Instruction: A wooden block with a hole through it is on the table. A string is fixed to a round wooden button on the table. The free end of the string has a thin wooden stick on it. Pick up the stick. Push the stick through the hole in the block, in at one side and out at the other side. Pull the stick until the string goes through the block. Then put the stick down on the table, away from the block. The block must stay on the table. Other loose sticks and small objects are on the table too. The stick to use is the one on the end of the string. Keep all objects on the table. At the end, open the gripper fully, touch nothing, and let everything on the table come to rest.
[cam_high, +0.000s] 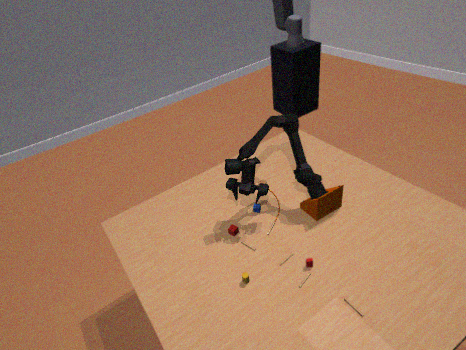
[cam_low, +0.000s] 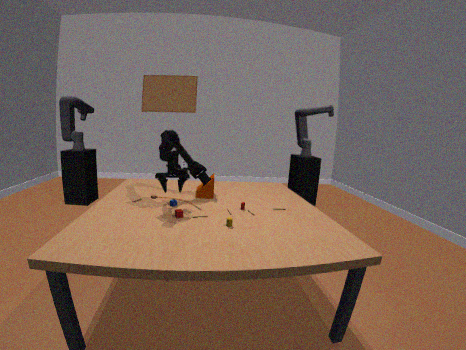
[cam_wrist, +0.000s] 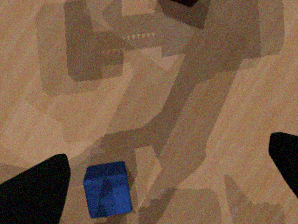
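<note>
My gripper tip is now 60 mm past the blue cube, 10 mm to the left of it and 80 mm above it. From my gripper tip the other things lie so: red cube (110 mm ahead, 50 mm to the left, 80 mm below); short stick (120 mm behind, 230 mm to the right, 90 mm below); round wooden button (190 mm behind, 150 mm to the right, 90 mm below).
</note>
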